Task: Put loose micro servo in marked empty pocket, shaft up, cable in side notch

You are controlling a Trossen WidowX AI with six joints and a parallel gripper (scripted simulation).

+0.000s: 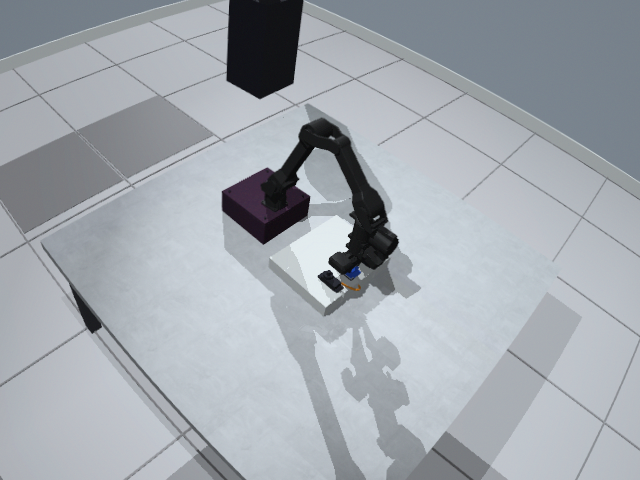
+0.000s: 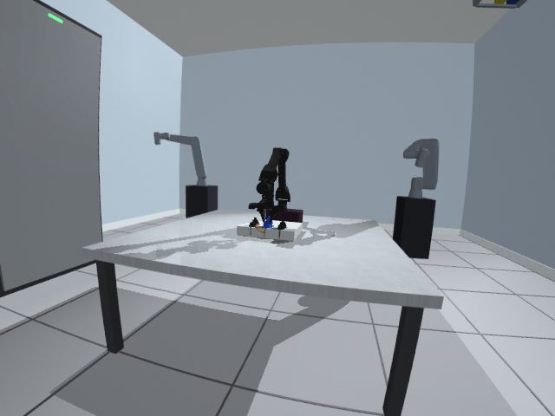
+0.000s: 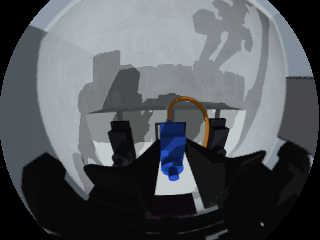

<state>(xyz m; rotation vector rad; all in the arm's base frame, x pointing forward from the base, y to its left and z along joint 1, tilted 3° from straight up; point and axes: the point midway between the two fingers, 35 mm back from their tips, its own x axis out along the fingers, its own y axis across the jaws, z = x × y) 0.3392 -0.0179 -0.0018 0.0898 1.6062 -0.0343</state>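
Now: gripper tip 120 mm past the white deck, 10 mm to the right of it and 40 mm above it.
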